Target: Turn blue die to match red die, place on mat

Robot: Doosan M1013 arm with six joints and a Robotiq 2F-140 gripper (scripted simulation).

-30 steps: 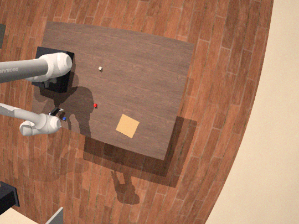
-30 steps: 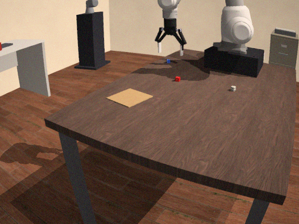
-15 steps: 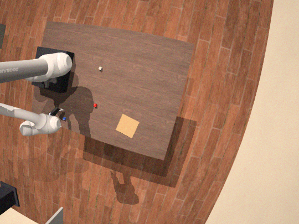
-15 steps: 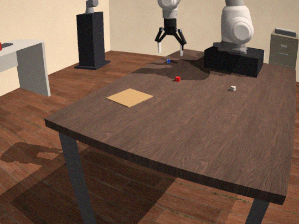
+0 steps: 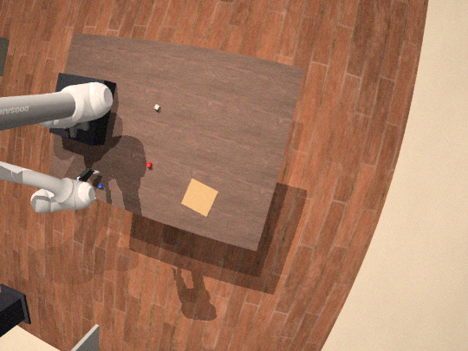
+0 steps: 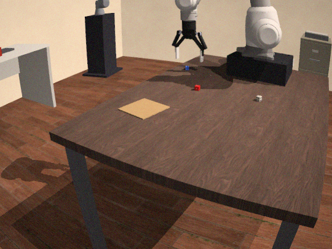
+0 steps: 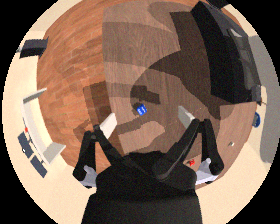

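Right now my hand is 10 mm to the left of the blue die and 60 mm above it. The rest, counted from my hand: white die 320 mm ahead, 420 mm to the left, 60 mm below; tan mat 560 mm ahead, 10 mm to the left, 60 mm below; red die 300 mm ahead, 140 mm to the left, 60 mm below.
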